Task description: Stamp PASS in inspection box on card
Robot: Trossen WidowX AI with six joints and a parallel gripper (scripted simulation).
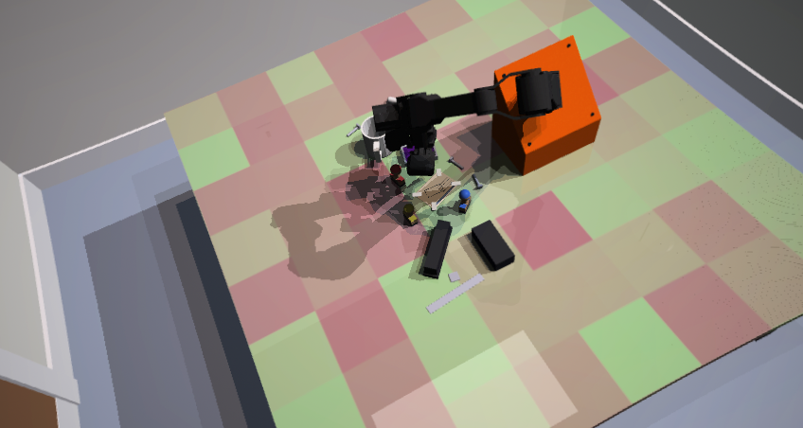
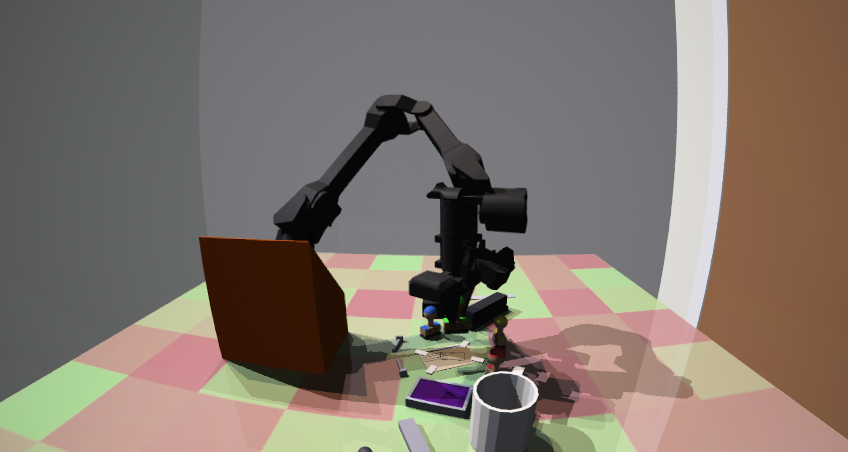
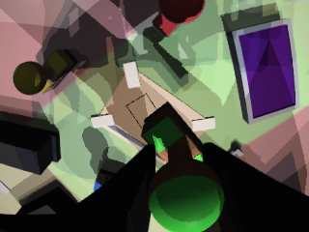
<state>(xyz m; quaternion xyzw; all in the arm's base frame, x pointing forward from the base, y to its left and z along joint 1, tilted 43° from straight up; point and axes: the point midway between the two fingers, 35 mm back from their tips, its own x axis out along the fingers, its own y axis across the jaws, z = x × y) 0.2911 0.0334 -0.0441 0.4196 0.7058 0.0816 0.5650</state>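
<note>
The card is 1 cm behind my gripper tip, 3 cm to the left of it and 10 cm below it. Also, from my gripper tip: ink pad (2 cm behind, 10 cm to the right, 9 cm below); then green-knobbed stamp (right at my gripper tip); then red-knobbed stamp (7 cm ahead, 5 cm to the right, 7 cm below).
</note>
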